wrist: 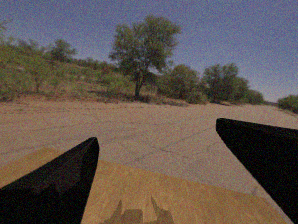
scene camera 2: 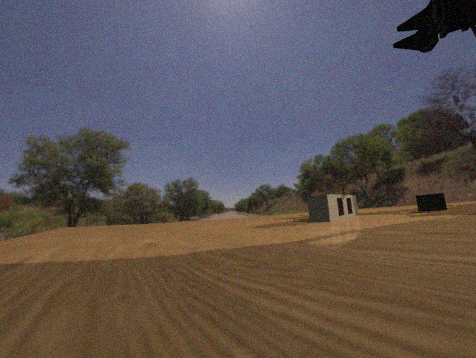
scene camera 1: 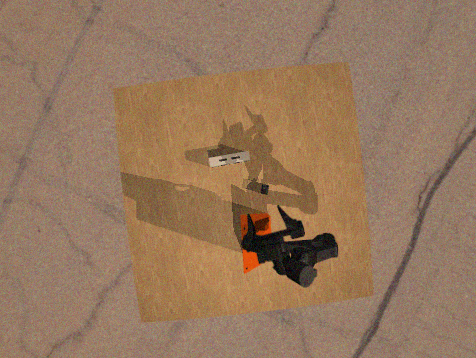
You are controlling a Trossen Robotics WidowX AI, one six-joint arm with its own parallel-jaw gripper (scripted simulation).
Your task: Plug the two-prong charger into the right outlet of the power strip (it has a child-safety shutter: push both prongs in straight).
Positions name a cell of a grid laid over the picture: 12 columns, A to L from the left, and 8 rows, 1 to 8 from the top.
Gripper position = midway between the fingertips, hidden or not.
My gripper (scene camera 2: J1) is open, with nothing in its grasp.
My gripper is seen too in the wrist view (wrist: G5) and in scene camera 1 (scene camera 1: G5).
